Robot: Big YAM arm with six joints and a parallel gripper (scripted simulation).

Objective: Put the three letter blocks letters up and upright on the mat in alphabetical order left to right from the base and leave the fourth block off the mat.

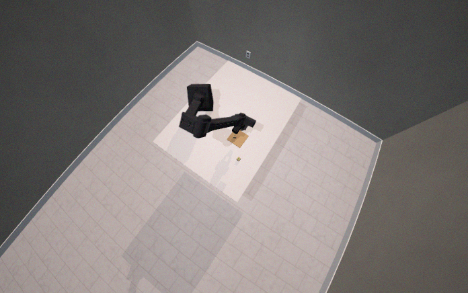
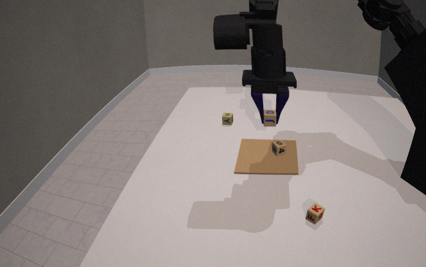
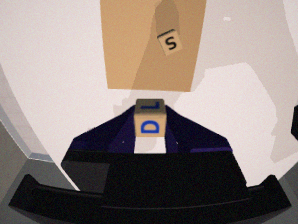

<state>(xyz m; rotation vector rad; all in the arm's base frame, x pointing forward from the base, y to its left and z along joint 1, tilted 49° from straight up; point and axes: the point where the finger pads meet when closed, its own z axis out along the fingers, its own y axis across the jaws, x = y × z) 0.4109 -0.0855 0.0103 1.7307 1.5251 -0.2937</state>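
My hand is 10 mm past the mat, 40 mm to the left of it and 110 mm above it. The rest, counted from my hand: letter block (40 mm behind, 40 mm to the right, 100 mm below).
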